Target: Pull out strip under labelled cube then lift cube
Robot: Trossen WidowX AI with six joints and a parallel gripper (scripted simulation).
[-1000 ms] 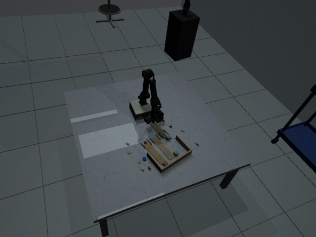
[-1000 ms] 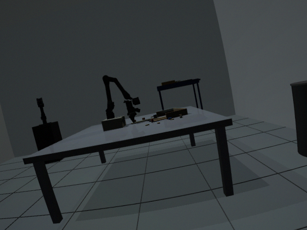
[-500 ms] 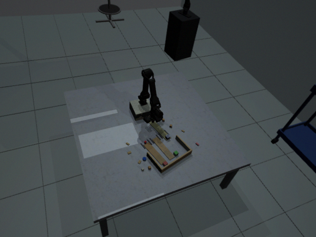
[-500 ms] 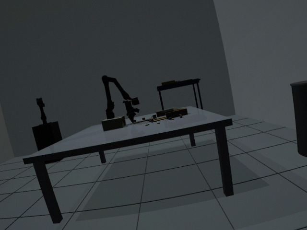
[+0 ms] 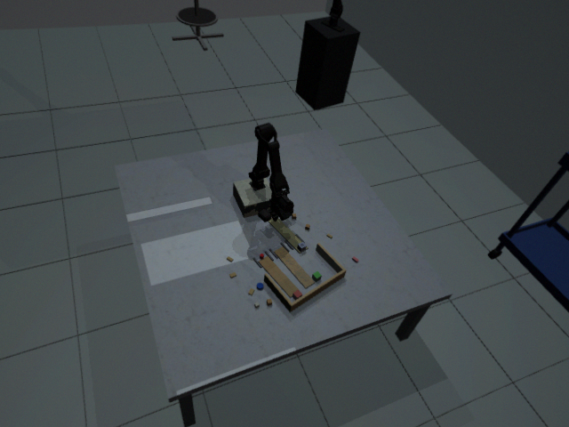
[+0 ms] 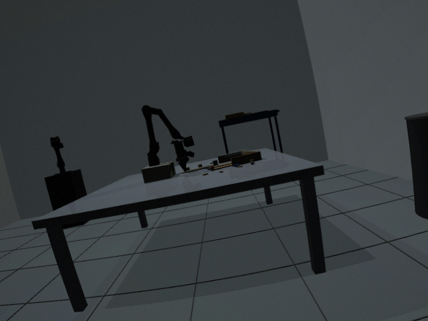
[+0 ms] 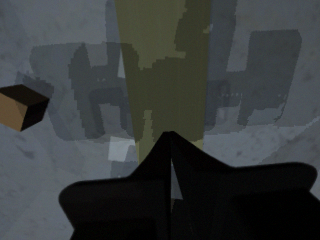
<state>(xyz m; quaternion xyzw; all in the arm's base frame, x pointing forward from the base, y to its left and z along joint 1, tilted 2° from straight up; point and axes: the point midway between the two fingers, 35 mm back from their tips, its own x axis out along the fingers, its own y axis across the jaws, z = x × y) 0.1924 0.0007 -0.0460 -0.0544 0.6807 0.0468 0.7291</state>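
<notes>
My gripper tip is now 10 cm short of the strip and 1 cm to the right of it. From my gripper tip the other things lie so: cube 21 cm ahead, 2 cm to the left, 2 cm above; blue disc 30 cm ahead, 26 cm to the right; red ball 17 cm to the right, 17 cm ahead, 1 cm above.
</notes>
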